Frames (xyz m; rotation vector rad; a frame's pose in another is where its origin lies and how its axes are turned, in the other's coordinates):
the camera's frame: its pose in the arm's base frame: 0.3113 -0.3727 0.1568 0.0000 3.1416 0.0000
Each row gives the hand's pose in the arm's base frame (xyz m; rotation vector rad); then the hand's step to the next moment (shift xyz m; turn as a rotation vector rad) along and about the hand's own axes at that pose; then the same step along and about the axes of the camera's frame.
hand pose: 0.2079 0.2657 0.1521 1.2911 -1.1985 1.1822
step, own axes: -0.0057 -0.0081 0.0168 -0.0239 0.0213 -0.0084
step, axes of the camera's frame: -0.0084 -0.0162 0.0068 0.0225 0.0088 0.0226
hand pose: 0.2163 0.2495 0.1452 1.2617 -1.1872 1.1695
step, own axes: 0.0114 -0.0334 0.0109 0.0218 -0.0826 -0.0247
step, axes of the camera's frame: -0.0340 -0.0108 -0.0095 -0.0833 0.0252 -0.0185
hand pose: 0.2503 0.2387 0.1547 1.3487 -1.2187 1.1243
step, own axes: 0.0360 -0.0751 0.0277 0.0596 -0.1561 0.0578
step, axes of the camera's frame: -0.0784 -0.0287 -0.0272 -0.1617 -0.0581 -0.0415
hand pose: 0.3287 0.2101 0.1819 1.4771 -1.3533 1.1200
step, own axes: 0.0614 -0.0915 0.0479 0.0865 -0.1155 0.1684
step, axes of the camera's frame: -0.0966 -0.0546 -0.0461 -0.1309 -0.1749 -0.0380
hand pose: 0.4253 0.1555 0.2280 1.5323 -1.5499 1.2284
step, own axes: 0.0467 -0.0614 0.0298 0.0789 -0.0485 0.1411
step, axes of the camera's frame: -0.0592 -0.0387 -0.0428 -0.0617 -0.1544 -0.0289
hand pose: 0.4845 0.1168 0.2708 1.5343 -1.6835 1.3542
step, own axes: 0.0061 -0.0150 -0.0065 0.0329 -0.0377 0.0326
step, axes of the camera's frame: -0.0108 0.0048 -0.0128 -0.0353 -0.0391 -0.0282
